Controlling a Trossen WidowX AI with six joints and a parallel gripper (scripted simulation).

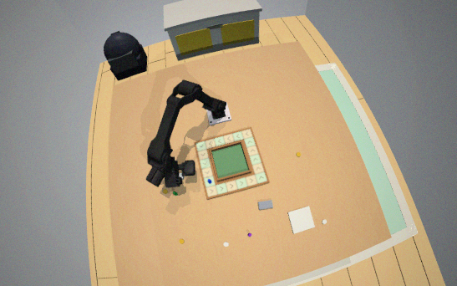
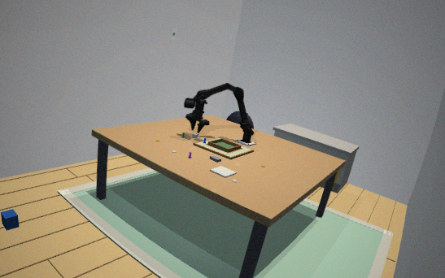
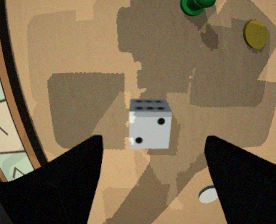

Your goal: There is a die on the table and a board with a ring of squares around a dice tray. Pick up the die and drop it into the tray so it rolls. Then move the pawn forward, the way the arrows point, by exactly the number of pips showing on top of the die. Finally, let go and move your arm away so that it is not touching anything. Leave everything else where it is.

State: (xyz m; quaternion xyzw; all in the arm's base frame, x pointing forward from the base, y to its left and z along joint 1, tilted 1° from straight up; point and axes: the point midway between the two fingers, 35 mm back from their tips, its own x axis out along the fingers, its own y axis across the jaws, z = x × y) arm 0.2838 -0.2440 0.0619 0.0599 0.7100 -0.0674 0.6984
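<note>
Now: the white die 3 cm below my gripper tip. Round my gripper tip: green dice tray (24 cm to the left, 4 cm below, 1 cm behind); then blue pawn (13 cm to the left, 6 cm ahead, 1 cm below); then green pawn (7 cm ahead, 4 cm to the right, 3 cm below).
</note>
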